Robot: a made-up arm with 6 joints.
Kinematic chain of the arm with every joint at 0, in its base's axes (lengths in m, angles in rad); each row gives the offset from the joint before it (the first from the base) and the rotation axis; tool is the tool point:
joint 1: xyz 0 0 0.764 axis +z
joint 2: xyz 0.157 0 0 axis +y
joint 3: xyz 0 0 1.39 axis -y
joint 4: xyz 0 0 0.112 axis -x
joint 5: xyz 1.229 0 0 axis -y
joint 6: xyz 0.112 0 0 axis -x
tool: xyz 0 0 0
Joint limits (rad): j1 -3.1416..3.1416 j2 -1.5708..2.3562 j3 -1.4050..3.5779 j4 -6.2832..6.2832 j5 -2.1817..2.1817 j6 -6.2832..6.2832
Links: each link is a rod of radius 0.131 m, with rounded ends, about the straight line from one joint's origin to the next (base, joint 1, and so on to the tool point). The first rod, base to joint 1, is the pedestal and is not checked.
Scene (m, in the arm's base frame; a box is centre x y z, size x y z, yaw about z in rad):
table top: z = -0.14
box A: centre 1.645 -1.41 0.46 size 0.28 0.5 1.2 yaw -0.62
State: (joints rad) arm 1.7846 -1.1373 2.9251 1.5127 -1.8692 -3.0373
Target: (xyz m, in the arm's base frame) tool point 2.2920 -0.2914 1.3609
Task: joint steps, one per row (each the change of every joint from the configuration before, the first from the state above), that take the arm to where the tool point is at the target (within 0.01 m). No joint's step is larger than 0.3 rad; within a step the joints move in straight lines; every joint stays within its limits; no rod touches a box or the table.
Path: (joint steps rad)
1: 0.2531 0.1397 0.1306 -0.0962 -0.0625 -0.1291
2: 0.2532 0.1397 0.1305 -0.0961 -0.0625 -0.1290
3: 0.2531 0.1397 0.1306 -0.0962 -0.0625 -0.1291
4: 0.2531 0.1397 0.1305 -0.0961 -0.0625 -0.1290
5: 0.2531 0.1398 0.1306 -0.0962 -0.0625 -0.1291
6: -0.0138 -0.1087 -0.2619 0.0716 0.1013 0.1076
7: -0.0139 -0.1087 -0.2619 0.0715 0.1013 0.1075
8: -0.0139 -0.1086 -0.2620 0.0715 0.1013 0.1076
9: -0.0139 -0.1087 -0.2619 0.0715 0.1013 0.1075
10: -0.0139 -0.1087 -0.2619 0.0716 0.1013 0.1076
11: -0.0139 -0.1087 -0.2619 0.0715 0.1013 0.1075

